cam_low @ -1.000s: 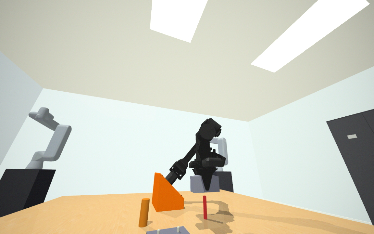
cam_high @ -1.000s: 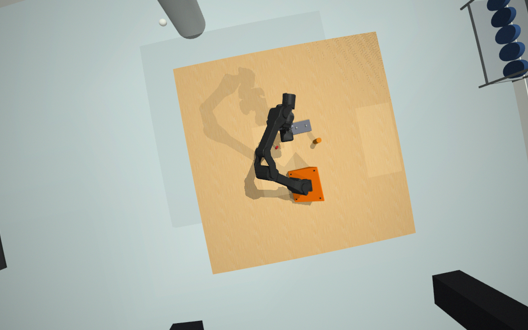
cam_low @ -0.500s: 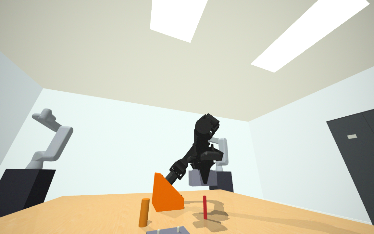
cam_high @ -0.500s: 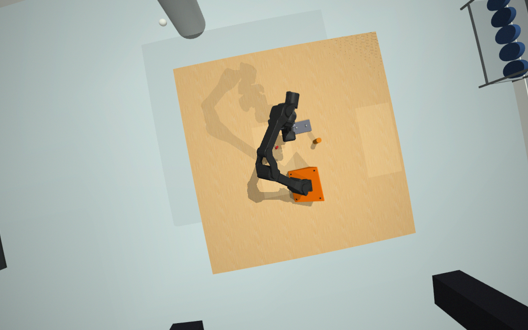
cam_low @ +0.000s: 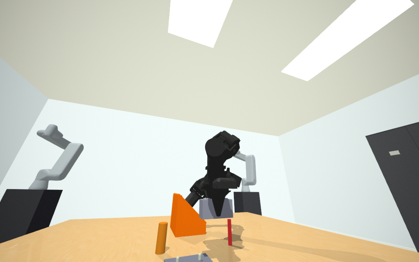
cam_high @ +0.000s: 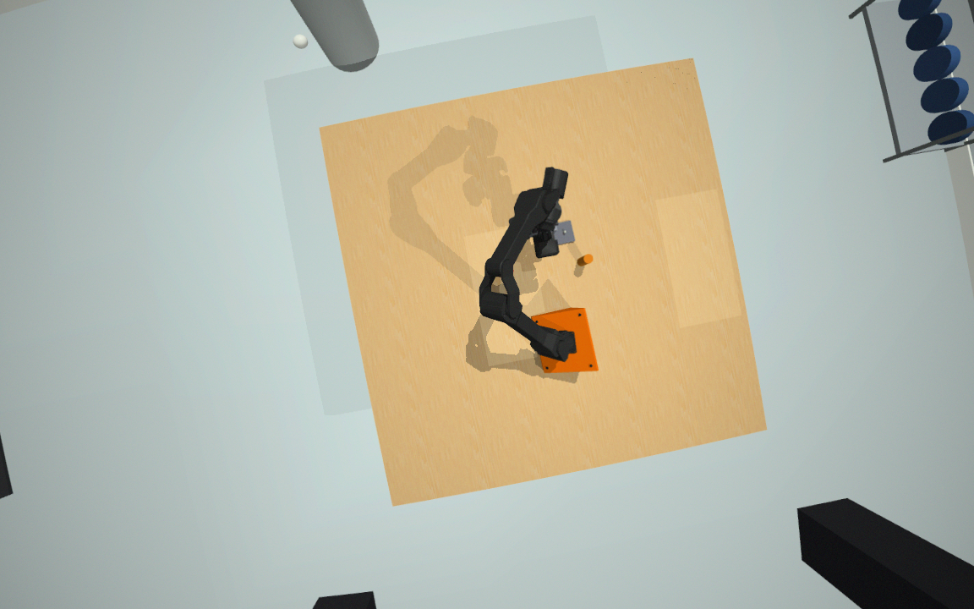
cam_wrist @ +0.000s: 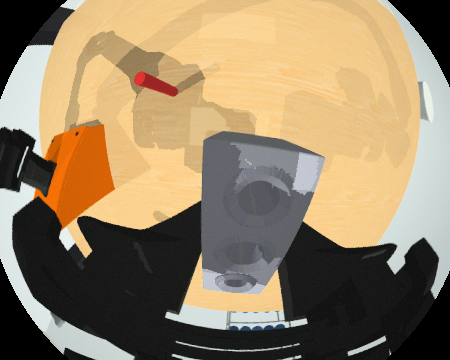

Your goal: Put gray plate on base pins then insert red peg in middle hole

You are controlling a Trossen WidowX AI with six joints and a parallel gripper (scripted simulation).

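Now: gripper tip 70 mm to the left of the gray base and 100 mm above it. The rest, counted from my gripper tip: orange cylinder (110 mm behind, 150 mm to the right, 70 mm below); then gray plate (30 mm above); then red peg (110 mm behind, 90 mm to the left, 70 mm below).
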